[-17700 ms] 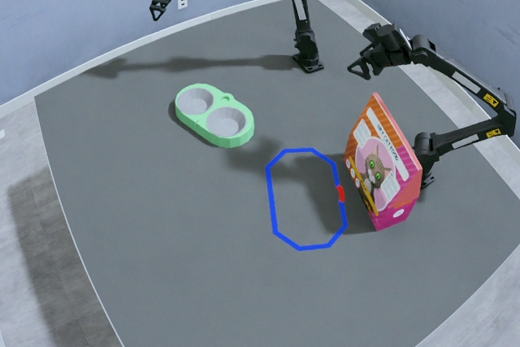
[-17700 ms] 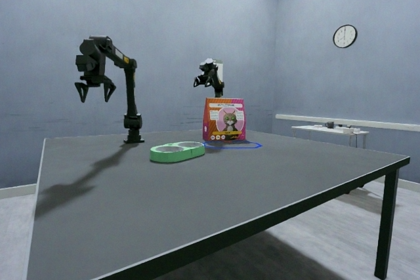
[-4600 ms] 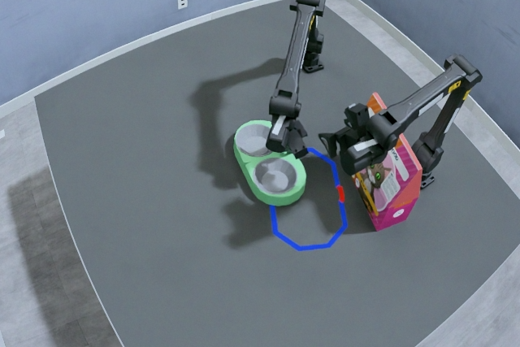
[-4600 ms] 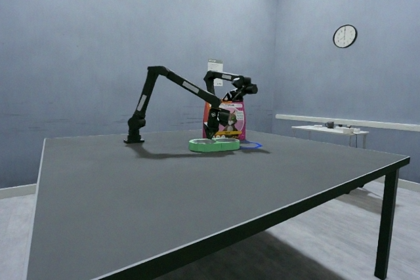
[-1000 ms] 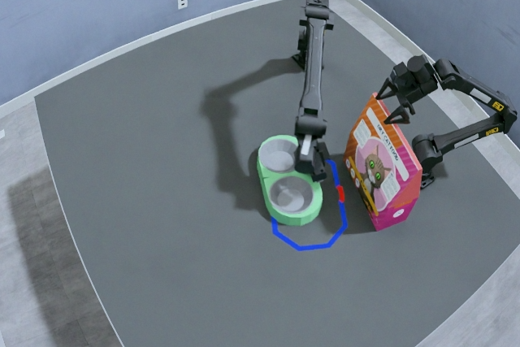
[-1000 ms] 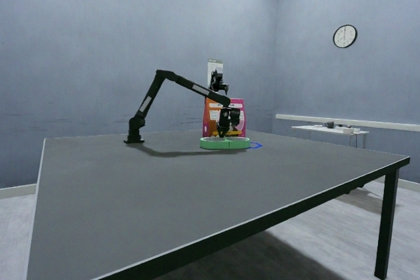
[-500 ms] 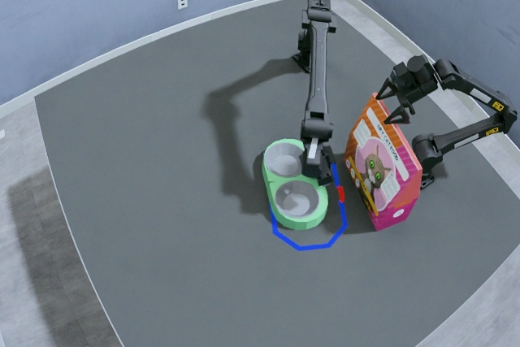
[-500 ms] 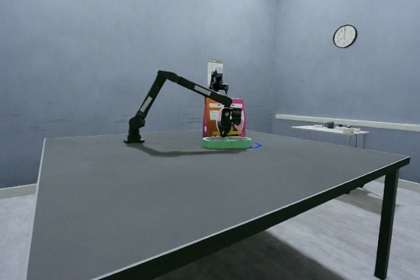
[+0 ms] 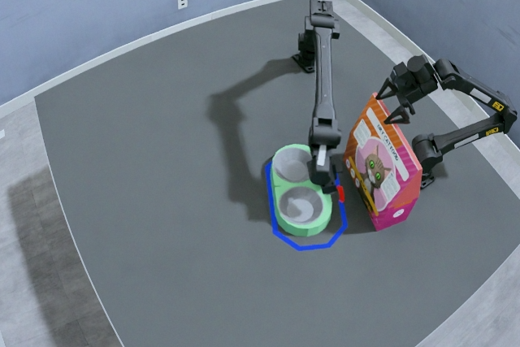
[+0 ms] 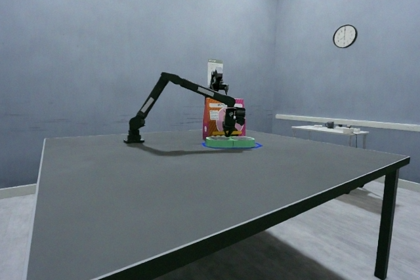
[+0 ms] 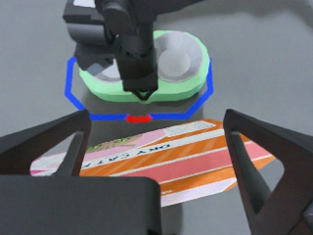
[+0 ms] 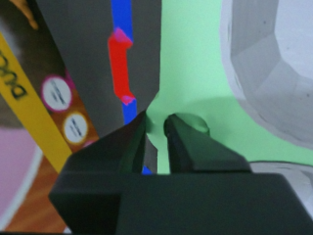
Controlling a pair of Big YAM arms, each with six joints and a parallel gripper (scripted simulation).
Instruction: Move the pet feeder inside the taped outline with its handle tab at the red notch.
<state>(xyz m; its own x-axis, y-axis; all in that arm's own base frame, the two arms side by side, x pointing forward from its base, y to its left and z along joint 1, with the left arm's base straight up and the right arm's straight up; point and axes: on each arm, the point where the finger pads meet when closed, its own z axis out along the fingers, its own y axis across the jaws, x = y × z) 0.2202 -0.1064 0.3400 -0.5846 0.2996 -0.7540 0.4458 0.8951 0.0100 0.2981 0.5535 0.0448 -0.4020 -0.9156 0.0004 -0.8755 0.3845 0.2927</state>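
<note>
My right hand is 70 mm short of the blue taped outline, 40 mm above it and 20 mm to the left of it. Also, from my right hand: orange cat food bag (140 mm behind, 100 mm to the left, 100 mm above); green pet feeder (70 mm ahead, 40 mm to the right, 30 mm below).
</note>
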